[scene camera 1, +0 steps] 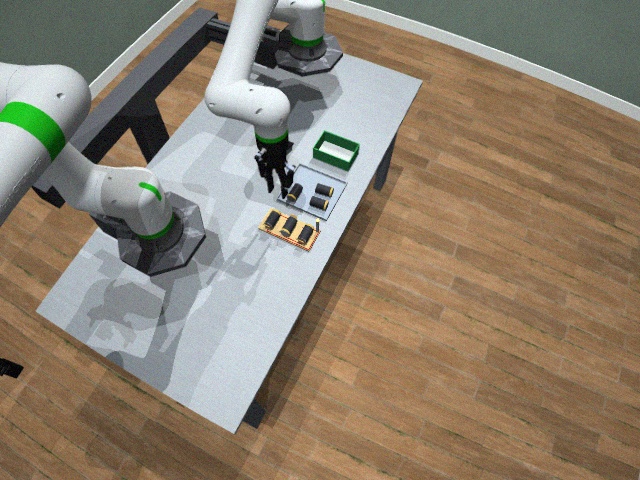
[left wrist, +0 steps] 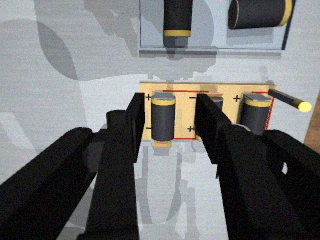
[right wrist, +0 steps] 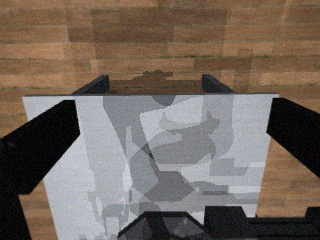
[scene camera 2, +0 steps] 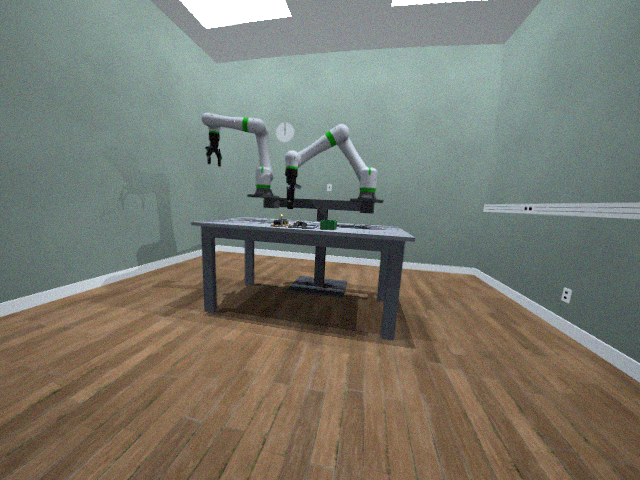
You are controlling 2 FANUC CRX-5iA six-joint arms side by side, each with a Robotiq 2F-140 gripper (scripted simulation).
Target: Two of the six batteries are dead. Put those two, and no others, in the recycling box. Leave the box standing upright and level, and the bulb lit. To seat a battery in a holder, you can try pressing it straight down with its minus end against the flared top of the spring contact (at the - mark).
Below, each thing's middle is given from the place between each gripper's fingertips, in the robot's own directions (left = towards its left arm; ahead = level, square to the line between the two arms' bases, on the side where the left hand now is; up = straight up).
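Labels:
The tray [scene camera 1: 308, 177] has my right hand 97 cm to the right of it, 50 cm above it and 25 cm short of it. Counted from my left hand [scene camera 1: 278, 192], the tray is 130 mm to the left, 160 mm below and 60 mm ahead. By its middle, the tray is nearer to my left hand than to my right hand.

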